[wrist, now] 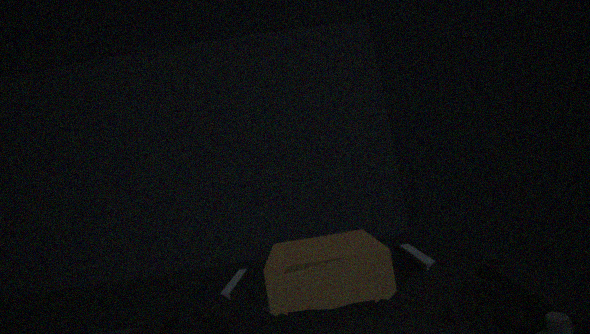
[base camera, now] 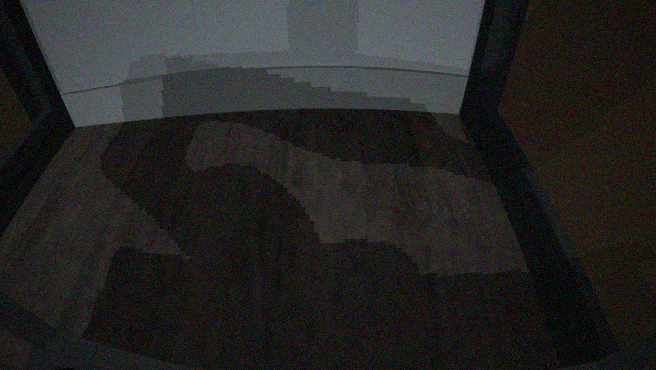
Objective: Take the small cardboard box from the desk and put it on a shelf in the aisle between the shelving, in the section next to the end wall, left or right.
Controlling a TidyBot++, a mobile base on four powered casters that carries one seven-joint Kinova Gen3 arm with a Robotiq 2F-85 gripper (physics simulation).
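Places are measured from the arm's base along level axes (x ahead, y left, z up), in metres.
Where they show: gripper, fingertip midpoint: (wrist: 325, 273).
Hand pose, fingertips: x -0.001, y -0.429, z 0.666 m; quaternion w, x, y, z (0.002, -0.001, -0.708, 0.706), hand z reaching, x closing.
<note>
After its pixels a point has its place.
The small cardboard box (wrist: 330, 280) @(x -0.002, y -0.398, z 0.674 m) shows low in the wrist view, brown, with a dark narrow mark on its upper part. My gripper (wrist: 325, 273) @(x -0.001, y -0.429, z 0.666 m) is open. Its two pale fingertips stand apart to the left and right of the box, with a dark gap on each side. The surface under the box is too dark to make out. The box and the gripper do not show in the base view. There the light end wall (base camera: 400, 30) @(x 0.659, y -0.094, z -0.238 m) stands ahead, with dark shelving posts (base camera: 505, 55) @(x 0.624, y -0.278, z -0.238 m) at the right and at the left.
In the base view a dark rail (base camera: 542, 220) @(x 0.343, y -0.261, z -0.331 m) runs along the right side of the wooden floor (base camera: 375, 200) @(x 0.424, y -0.052, z -0.396 m), with a brown surface (base camera: 600, 150) @(x 0.342, y -0.281, z -0.212 m) beyond it. Shadows lie on the floor and the end wall. A small pale thing (wrist: 558, 320) shows at the wrist view's lower right corner.
</note>
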